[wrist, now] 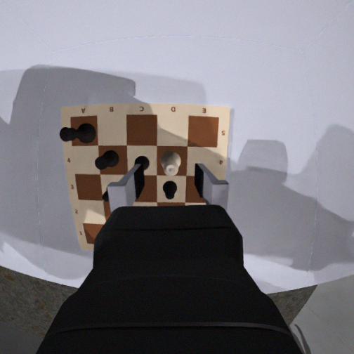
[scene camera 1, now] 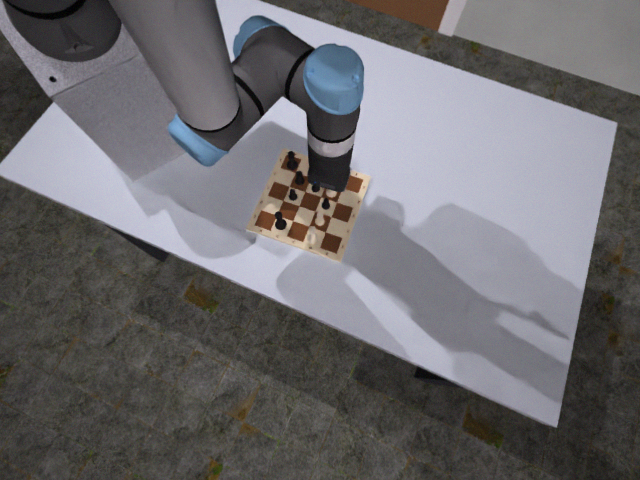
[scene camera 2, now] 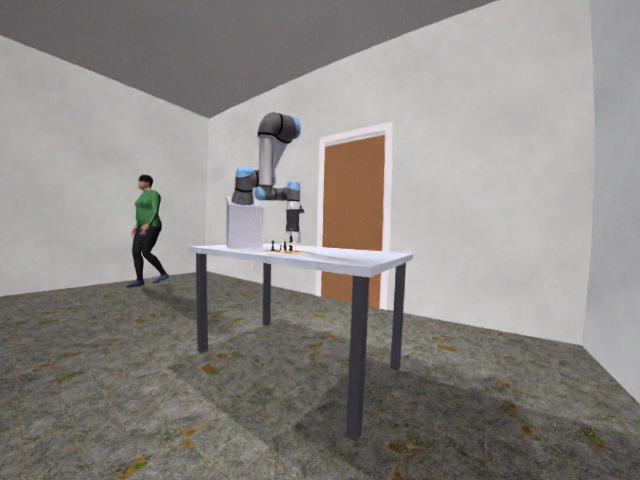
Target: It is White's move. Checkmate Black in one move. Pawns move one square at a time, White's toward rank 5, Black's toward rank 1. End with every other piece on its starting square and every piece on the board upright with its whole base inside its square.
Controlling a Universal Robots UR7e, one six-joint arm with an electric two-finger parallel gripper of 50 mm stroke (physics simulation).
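Seen in the pictures: gripper, fingertip midpoint: (scene camera 1: 330, 183) (scene camera 2: 294, 242); arm's base, link origin: (scene camera 1: 68, 13) (scene camera 2: 242, 201).
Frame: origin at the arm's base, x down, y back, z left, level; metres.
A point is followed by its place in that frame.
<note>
My gripper (wrist: 169, 173) (scene camera 2: 295, 239) {x 0.260, y -0.451, z -0.001 m} is open and empty, low over column D; its tips are hidden in scene camera 1. In the wrist view its fingers stand left and right of the D4 and D3 pieces. A white piece (scene camera 1: 331, 193) {x 0.301, y -0.455, z -0.003 m} (wrist: 170, 162) stands on D4. A small black piece (scene camera 1: 325, 204) {x 0.297, y -0.452, z -0.035 m} (wrist: 170, 189) stands on D3. White pieces stand on D2 (scene camera 1: 320, 220) {x 0.295, y -0.455, z -0.075 m} and D1 (scene camera 1: 311, 237) {x 0.289, y -0.451, z -0.120 m}. Black pieces stand on A5 (scene camera 1: 291, 161) {x 0.286, y -0.345, z 0.034 m} (wrist: 86, 133), B4 (scene camera 1: 299, 178) {x 0.286, y -0.378, z 0.000 m} (wrist: 109, 159), C4 (scene camera 1: 315, 187) {x 0.297, y -0.417, z -0.003 m} (wrist: 142, 161), B3 (scene camera 1: 293, 195) {x 0.297, y -0.378, z -0.039 m} and B1 (scene camera 1: 280, 221) {x 0.280, y -0.379, z -0.113 m}.
The chessboard (scene camera 1: 340, 256) {x 0.310, y -0.522, z -0.132 m} (wrist: 225, 127) lies on the white table (scene camera 1: 465, 155) {x 0.316, y -0.720, z 0.212 m} (scene camera 2: 336, 256) {x 0.315, y -0.751, z -0.055 m}. The arm and its shadows cover parts of the table. The grey robot pedestal (scene camera 1: 118, 118) {x 0.139, y -0.052, z -0.076 m} (scene camera 2: 245, 224) {x 0.158, y -0.076, z -0.041 m} is beside the board. A person in green (scene camera 2: 147, 206) is away from the table.
</note>
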